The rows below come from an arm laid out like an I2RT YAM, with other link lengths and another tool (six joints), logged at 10 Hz.
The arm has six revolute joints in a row. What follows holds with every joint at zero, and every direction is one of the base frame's.
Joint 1 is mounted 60.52 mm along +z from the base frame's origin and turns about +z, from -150.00 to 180.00 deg.
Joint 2 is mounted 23.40 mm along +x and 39.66 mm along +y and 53.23 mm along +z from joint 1 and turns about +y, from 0.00 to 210.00 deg.
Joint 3 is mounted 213.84 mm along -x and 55.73 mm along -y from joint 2 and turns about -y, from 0.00 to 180.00 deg.
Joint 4 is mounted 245.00 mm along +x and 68.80 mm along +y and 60.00 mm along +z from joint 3 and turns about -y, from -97.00 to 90.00 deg.
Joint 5 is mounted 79.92 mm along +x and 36.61 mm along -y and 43.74 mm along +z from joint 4 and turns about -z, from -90.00 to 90.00 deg.
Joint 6 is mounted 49.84 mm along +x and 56.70 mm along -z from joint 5 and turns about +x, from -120.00 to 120.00 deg.
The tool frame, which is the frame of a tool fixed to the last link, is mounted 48.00 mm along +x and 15.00 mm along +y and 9.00 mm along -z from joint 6; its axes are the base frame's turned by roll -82.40, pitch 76.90 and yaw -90.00 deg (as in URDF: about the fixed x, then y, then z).
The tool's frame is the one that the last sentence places.
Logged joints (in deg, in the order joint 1, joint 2, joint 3, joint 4, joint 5, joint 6), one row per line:
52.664 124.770 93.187 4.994 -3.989 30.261
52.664 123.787 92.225 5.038 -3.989 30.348
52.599 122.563 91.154 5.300 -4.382 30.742
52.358 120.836 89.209 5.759 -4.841 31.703
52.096 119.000 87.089 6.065 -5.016 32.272
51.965 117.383 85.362 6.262 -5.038 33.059
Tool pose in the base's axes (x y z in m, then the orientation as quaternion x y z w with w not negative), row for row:
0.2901 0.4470 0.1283 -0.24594 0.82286 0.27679 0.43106
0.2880 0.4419 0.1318 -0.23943 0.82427 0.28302 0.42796
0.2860 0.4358 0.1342 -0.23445 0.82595 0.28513 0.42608
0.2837 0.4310 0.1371 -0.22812 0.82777 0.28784 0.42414
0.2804 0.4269 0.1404 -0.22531 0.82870 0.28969 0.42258
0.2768 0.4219 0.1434 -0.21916 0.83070 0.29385 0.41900
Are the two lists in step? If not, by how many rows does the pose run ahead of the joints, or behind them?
The pose runs 2 rows ahead of the joints: the pose in row i belongs to the joints in row i + 2.
